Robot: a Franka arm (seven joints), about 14 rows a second.
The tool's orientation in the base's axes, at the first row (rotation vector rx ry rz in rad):
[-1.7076, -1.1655, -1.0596]
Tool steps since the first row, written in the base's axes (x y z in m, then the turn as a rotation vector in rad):
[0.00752, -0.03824, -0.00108, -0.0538, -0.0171, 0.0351]
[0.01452, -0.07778, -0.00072, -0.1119, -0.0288, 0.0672]
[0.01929, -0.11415, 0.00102, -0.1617, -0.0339, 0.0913]
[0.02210, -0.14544, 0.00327, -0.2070, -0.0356, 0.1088]
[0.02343, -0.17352, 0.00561, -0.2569, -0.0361, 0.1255]
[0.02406, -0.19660, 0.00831, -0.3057, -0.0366, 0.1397]
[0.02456, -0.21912, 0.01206, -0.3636, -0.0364, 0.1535]
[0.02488, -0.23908, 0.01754, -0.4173, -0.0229, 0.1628]
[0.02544, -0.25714, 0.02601, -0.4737, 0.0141, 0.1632]
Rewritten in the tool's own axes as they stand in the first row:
[-0.01031, 0.01727, -0.03340, 0.0156, -0.0522, -0.0381]
[-0.01977, 0.03415, -0.06858, 0.0289, -0.1094, -0.0711]
[-0.02754, 0.04789, -0.10175, 0.0386, -0.1592, -0.0937]
[-0.03381, 0.05835, -0.13078, 0.0442, -0.2047, -0.1101]
[-0.03941, 0.06656, -0.15718, 0.0483, -0.2546, -0.1260]
[-0.04340, 0.07274, -0.17923, 0.0504, -0.3032, -0.1408]
[-0.04628, 0.07850, -0.20114, 0.0502, -0.3606, -0.1567]
[-0.04685, 0.08316, -0.22131, 0.0506, -0.4167, -0.1580]
[-0.04404, 0.08710, -0.24066, 0.0488, -0.4802, -0.1352]

